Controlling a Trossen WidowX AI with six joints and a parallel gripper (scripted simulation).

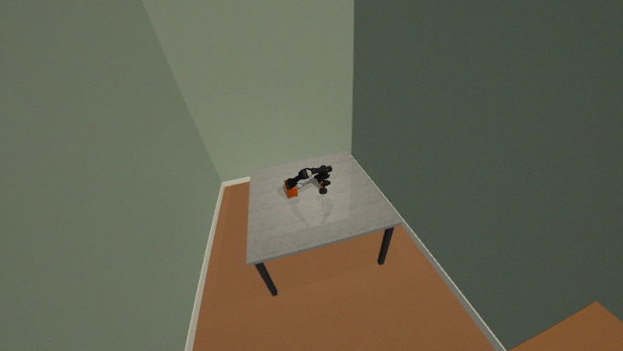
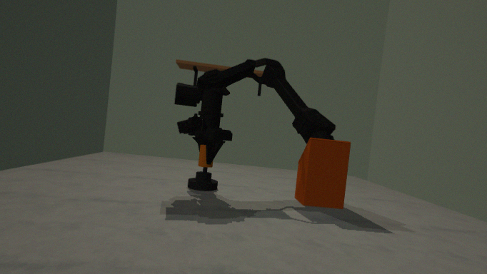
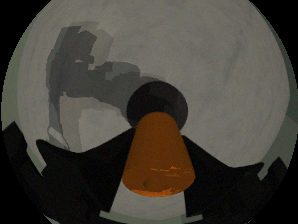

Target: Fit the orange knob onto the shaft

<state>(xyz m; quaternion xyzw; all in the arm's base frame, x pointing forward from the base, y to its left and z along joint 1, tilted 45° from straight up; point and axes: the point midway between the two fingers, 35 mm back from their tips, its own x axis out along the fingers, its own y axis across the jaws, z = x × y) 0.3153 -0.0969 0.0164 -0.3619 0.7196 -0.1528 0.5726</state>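
My gripper tip is now 20 mm below the orange knob. Also, from my gripper tip: pedestal: 40 mm below.
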